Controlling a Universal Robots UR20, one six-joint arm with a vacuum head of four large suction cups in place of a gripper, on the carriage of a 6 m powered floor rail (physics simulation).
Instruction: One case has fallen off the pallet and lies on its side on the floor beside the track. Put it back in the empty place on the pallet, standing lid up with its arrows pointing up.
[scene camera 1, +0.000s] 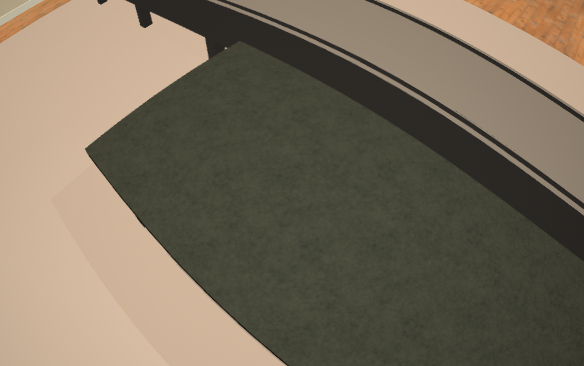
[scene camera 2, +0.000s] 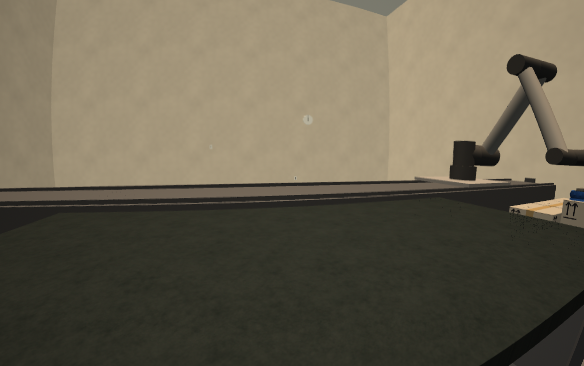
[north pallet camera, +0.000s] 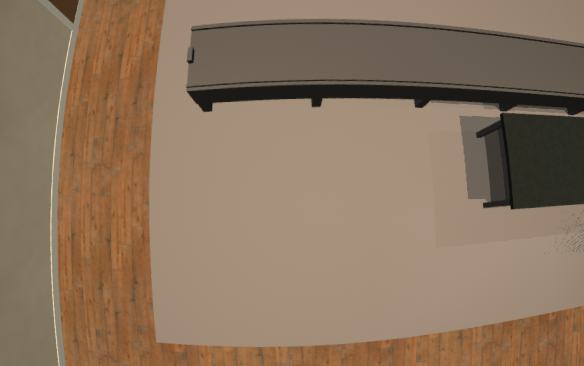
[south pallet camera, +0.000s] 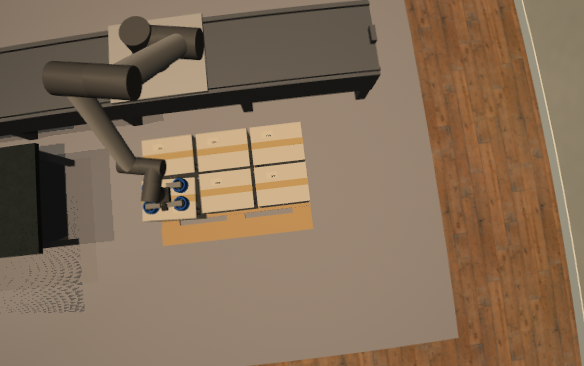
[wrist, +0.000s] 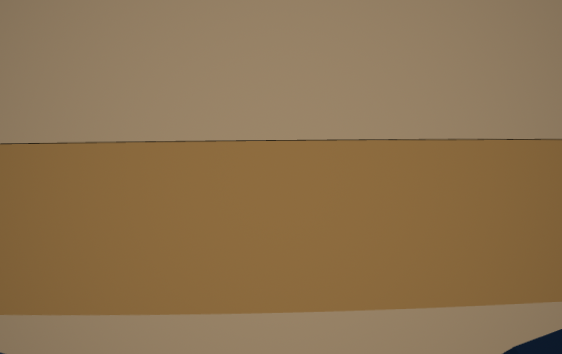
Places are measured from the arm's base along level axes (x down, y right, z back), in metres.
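Pixels of known places: hand, its tool point: (wrist: 282, 241); arm's base, origin of its link: (scene camera 2: 462, 179).
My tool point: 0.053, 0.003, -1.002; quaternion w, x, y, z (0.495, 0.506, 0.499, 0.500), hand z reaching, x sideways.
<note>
Ahead of a thing's pixels: the offset from my tool point to its top centre, as dx, dy, dz. Level surfaces: height alone.
The case {-0.024, -0.010, -0.023} (scene camera 2: 572, 212) (south pallet camera: 169, 216) (wrist: 280, 225) hangs lid up under my suction gripper (south pallet camera: 165, 195), its printed arrows pointing up in scene camera 2. Blue cups sit on its taped top in the south pallet camera, and their edges show in the wrist view. The case is over the front left place of the pallet (south pallet camera: 237, 232), in line with its neighbours. In scene camera 2 its top stands higher than the case behind it, so it looks a little raised. Its underside is hidden.
Several taped cases {+0.083, -0.393, +0.002} (south pallet camera: 226, 191) {+0.083, +0.010, +0.302} (scene camera 2: 542, 206) stand on the pallet, behind and to the right of the held case. The floor rail (south pallet camera: 290, 45) (north pallet camera: 350, 55) runs behind. A dark green table {dx -0.014} (scene camera 1: 320, 200) (scene camera 2: 250, 280) (north pallet camera: 545, 160) (south pallet camera: 17, 200) stands left of the pallet.
</note>
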